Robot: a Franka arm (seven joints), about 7 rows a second.
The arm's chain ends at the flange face. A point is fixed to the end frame.
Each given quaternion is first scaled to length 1.
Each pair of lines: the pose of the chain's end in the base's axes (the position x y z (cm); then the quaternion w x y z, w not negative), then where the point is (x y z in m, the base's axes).
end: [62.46, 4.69, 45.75, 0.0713, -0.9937, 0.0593, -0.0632]
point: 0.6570 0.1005 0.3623
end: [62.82, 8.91, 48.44, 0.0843, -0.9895, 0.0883, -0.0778]
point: 0.6663 0.1433 0.3917
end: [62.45, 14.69, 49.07, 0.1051, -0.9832, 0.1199, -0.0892]
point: 0.6681 0.2027 0.4014
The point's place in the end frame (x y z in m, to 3 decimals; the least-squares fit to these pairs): 0.014 -0.042 0.105
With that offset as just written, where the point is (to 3 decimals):
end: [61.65, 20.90, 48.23, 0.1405, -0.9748, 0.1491, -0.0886]
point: 0.663 0.269 0.398
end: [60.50, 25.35, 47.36, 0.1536, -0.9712, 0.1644, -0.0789]
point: 0.652 0.315 0.390
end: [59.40, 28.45, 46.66, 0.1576, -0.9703, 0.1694, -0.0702]
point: 0.640 0.347 0.383
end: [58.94, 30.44, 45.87, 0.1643, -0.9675, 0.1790, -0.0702]
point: 0.636 0.367 0.376
